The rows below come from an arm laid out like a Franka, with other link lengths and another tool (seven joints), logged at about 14 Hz.
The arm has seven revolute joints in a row. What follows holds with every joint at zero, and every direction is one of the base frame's.
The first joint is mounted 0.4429 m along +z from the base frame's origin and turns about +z.
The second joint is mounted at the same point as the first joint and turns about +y.
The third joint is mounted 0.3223 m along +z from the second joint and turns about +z.
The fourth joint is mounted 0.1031 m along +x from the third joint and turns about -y.
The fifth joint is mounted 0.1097 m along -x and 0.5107 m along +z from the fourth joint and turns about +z.
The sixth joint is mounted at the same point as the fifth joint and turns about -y.
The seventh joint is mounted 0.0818 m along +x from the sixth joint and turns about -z.
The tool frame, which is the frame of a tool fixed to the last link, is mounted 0.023 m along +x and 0.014 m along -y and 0.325 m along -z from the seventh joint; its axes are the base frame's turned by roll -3.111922, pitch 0 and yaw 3.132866 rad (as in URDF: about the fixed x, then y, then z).
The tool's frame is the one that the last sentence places.
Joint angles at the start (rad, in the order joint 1, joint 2, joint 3, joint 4, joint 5, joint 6, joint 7):
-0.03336, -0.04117, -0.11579, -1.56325, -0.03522, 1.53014, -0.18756
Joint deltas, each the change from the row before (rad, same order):
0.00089, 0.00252, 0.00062, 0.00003, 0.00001, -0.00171, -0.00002
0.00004, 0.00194, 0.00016, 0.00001, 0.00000, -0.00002, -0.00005
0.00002, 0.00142, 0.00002, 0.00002, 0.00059, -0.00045, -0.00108
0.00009, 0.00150, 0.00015, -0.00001, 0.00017, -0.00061, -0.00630
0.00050, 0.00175, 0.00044, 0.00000, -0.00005, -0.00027, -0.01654
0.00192, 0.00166, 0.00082, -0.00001, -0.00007, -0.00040, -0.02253
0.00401, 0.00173, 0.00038, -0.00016, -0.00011, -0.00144, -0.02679
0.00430, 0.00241, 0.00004, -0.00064, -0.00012, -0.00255, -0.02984
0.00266, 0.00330, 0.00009, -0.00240, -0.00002, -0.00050, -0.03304
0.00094, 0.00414, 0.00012, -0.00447, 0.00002, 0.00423, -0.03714
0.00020, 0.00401, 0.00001, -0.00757, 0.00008, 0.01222, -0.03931
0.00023, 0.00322, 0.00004, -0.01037, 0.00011, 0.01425, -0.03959
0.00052, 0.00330, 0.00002, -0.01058, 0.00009, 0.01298, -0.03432
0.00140, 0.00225, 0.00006, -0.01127, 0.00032, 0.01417, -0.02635
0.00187, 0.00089, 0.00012, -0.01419, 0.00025, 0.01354, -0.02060
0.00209, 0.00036, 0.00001, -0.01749, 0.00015, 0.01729, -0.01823
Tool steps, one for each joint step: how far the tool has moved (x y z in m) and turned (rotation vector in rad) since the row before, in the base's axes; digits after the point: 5 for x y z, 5 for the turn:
-0.00001, 0.00112, -0.00192, 0.00032, 0.00418, 0.00148
0.00028, 0.00013, -0.00135, 0.00006, 0.00195, 0.00025
0.00010, 0.00026, -0.00104, 0.00070, 0.00179, 0.00113
0.00012, 0.00039, -0.00112, 0.00034, 0.00228, 0.00653
0.00047, 0.00103, -0.00126, 0.00016, 0.00252, 0.01746
0.00069, 0.00243, -0.00122, 0.00024, 0.00275, 0.02524
0.00055, 0.00373, -0.00148, 0.00049, 0.00413, 0.03112
0.00017, 0.00383, -0.00236, 0.00087, 0.00647, 0.03408
0.00040, 0.00281, -0.00385, 0.00117, 0.00714, 0.03576
0.00140, 0.00164, -0.00522, 0.00115, 0.00546, 0.03832
0.00318, 0.00091, -0.00624, 0.00070, 0.00055, 0.03990
0.00305, 0.00099, -0.00721, 0.00080, 0.00054, 0.04031
0.00246, 0.00111, -0.00754, 0.00084, 0.00194, 0.03527
0.00253, 0.00162, -0.00712, 0.00076, 0.00013, 0.02826
0.00142, 0.00196, -0.00803, 0.00097, 0.00212, 0.02302
0.00165, 0.00193, -0.00932, 0.00077, 0.00109, 0.02089

